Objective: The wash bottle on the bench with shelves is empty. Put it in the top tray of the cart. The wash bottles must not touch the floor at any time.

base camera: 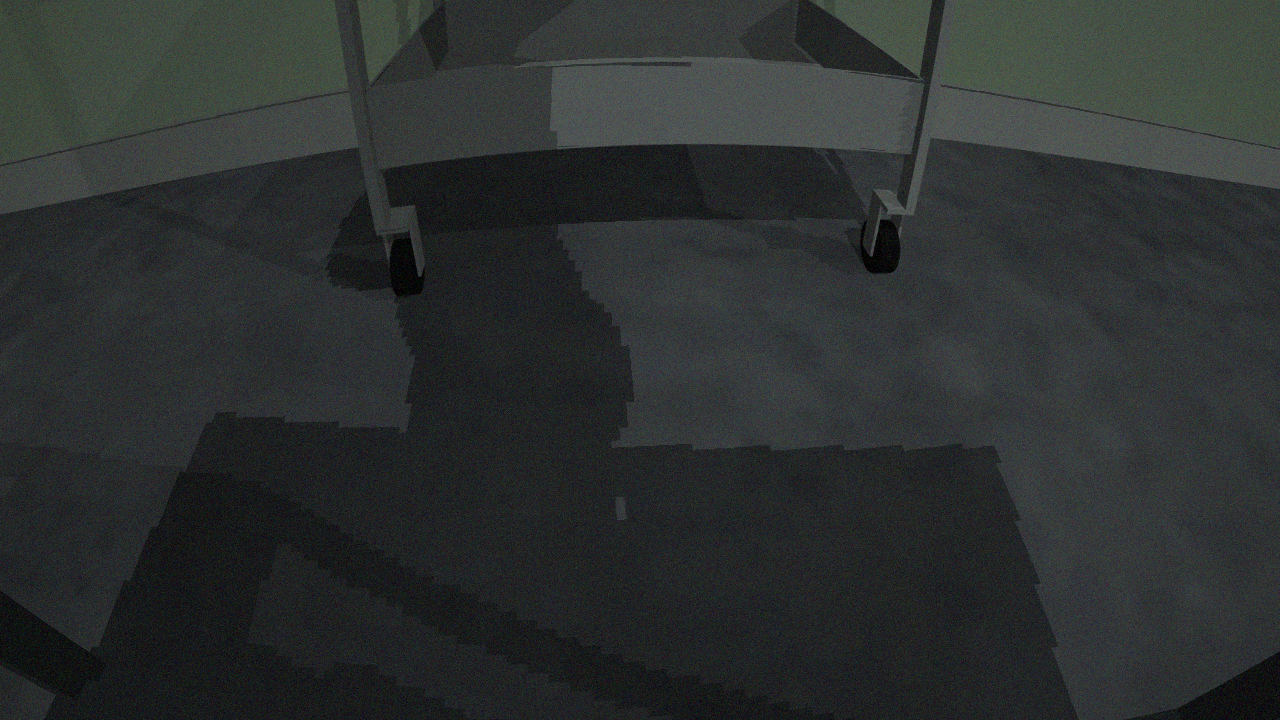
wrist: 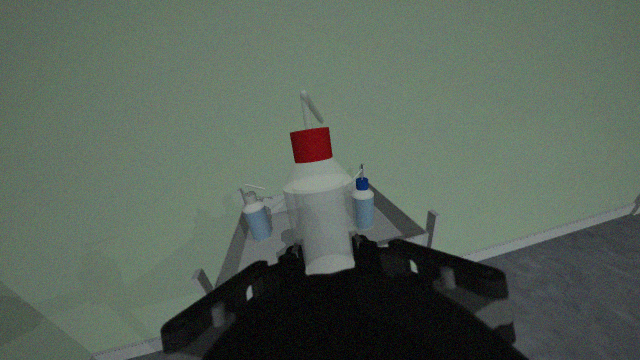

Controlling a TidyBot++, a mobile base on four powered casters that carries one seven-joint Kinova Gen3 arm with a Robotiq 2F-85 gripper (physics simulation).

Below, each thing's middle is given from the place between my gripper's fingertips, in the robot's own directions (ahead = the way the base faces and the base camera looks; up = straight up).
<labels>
I see my gripper 40 mm below the wash bottle (wrist: 319, 196) and 10 mm short of it.
</labels>
